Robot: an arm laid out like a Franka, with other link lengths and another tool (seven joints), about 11 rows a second.
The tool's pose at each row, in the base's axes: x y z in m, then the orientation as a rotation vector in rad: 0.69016, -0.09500, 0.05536, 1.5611, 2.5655, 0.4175; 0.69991, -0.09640, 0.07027, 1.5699, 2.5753, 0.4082; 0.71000, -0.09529, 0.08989, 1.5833, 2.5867, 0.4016; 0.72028, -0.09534, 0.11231, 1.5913, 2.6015, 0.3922; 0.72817, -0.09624, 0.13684, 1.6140, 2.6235, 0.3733; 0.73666, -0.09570, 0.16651, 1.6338, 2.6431, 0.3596; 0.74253, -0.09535, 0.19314, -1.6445, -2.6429, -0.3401; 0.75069, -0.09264, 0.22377, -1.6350, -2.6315, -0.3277; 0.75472, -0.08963, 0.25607, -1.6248, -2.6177, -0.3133; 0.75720, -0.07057, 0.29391, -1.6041, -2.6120, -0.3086
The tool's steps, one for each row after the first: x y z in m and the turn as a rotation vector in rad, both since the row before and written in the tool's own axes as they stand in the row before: -0.00505, 0.01202, -0.01222, 0.0121, 0.0059, 0.0028; -0.00262, 0.01457, -0.01640, 0.0129, 0.0098, 0.0054; -0.00331, 0.01477, -0.01947, 0.0144, 0.0093, 0.0011; -0.00260, 0.01258, -0.02235, 0.0268, 0.0155, 0.0081; -0.00068, 0.01429, -0.02735, 0.0221, 0.0153, 0.0070; 0.00054, 0.01068, -0.02509, 0.0230, 0.0129, 0.0085; 0.00250, 0.01384, -0.02853, 0.0143, 0.0099, 0.0005; 0.00513, 0.01016, -0.03064, 0.0166, 0.0114, 0.0012; 0.02114, 0.01597, -0.03315, 0.0108, 0.0133, -0.0077
